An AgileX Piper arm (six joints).
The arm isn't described. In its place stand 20 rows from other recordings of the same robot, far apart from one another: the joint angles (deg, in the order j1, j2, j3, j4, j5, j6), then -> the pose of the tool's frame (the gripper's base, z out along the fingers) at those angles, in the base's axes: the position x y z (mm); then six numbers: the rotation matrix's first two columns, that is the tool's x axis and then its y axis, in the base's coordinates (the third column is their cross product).
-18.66 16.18 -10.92 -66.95 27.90 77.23 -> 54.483 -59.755 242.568 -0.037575 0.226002 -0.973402 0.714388 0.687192 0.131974
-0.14 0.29 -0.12 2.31 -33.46 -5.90 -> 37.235 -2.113 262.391 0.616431 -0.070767 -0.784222 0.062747 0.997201 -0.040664
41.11 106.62 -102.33 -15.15 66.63 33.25 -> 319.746 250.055 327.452 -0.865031 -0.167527 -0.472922 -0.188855 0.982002 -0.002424
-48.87 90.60 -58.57 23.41 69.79 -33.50 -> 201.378 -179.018 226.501 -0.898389 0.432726 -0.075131 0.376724 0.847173 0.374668
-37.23 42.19 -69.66 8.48 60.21 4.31 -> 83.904 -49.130 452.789 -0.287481 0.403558 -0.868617 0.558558 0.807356 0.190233
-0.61 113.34 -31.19 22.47 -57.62 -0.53 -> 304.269 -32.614 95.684 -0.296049 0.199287 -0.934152 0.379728 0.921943 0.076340
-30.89 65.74 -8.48 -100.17 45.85 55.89 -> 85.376 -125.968 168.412 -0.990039 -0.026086 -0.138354 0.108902 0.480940 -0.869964
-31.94 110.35 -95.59 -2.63 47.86 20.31 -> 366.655 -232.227 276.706 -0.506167 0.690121 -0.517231 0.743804 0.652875 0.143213
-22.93 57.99 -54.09 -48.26 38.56 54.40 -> 172.499 -118.930 373.316 -0.239519 0.320297 -0.916537 0.802724 0.596349 -0.001374
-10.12 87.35 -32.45 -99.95 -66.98 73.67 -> 226.826 43.312 192.688 -0.581589 -0.174642 -0.794515 -0.760994 0.461951 0.455510
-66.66 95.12 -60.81 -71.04 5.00 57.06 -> 140.040 -343.479 250.603 -0.424482 0.378914 -0.822337 0.866408 0.433760 -0.247365
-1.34 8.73 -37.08 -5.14 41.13 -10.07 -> 14.013 -5.692 348.110 -0.149183 -0.237165 -0.959946 0.047167 0.967998 -0.246485
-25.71 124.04 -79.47 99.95 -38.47 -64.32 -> 377.703 -243.744 139.666 -0.076121 0.580378 -0.810781 0.973372 0.219587 0.065800
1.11 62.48 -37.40 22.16 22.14 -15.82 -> 214.779 17.100 267.058 -0.660774 0.070882 -0.747230 -0.071278 0.985106 0.156478
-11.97 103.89 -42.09 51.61 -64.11 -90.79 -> 304.882 -130.231 184.669 -0.774909 -0.475290 -0.416673 0.320203 0.273178 -0.907107
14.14 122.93 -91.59 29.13 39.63 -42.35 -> 439.843 139.945 170.931 -0.688626 -0.494582 -0.530266 -0.633009 0.766725 0.106923
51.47 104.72 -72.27 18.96 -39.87 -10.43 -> 282.165 323.922 306.984 0.068678 0.205097 -0.976329 -0.644751 0.755928 0.113444
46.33 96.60 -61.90 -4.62 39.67 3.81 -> 232.400 236.671 208.935 -0.648950 -0.673472 -0.353976 -0.706979 0.705701 -0.046545
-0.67 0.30 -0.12 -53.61 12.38 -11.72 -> 55.177 -16.352 201.984 -0.185672 -0.888288 -0.420083 0.037591 0.420783 -0.906382
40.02 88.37 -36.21 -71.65 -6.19 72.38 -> 209.169 187.800 173.218 -0.553492 -0.445940 -0.703409 -0.686948 0.721970 0.082832
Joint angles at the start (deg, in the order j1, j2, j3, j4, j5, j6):
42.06 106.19 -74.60 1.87 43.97 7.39
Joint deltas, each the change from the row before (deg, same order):
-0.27 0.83 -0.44 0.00 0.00 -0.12
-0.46 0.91 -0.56 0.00 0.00 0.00
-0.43 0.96 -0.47 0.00 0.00 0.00
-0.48 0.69 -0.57 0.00 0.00 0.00
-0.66 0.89 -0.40 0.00 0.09 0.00
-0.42 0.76 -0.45 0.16 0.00 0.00
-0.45 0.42 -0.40 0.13 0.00 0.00
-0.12 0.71 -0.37 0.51 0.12 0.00
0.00 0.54 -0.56 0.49 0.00 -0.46
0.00 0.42 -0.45 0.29 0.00 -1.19
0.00 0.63 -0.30 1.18 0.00 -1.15
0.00 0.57 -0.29 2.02 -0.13 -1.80
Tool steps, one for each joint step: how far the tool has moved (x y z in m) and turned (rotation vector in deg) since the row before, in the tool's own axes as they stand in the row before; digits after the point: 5 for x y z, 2 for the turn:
-0.00151 -0.00169 0.00411 0.15 0.37 0.14
-0.00213 -0.00291 0.00425 0.20 0.31 0.44
-0.00163 -0.00282 0.00492 0.21 0.45 0.42
-0.00236 -0.00302 0.00276 0.16 0.09 0.46
-0.00142 -0.00447 0.00469 0.28 0.53 0.64
-0.00165 -0.00259 0.00369 0.06 0.29 0.52
-0.00180 -0.00277 0.00150 0.04 0.00 0.52
-0.00077 -0.00025 0.00368 -0.25 0.49 0.49
-0.00183 0.00078 0.00190 -0.34 0.02 -0.11
-0.00149 0.00051 0.00144 -0.21 -0.01 -0.98
-0.00051 0.00124 0.00342 -0.77 0.40 -0.29
-0.00070 0.00216 0.00302 -1.37 0.23 -0.33

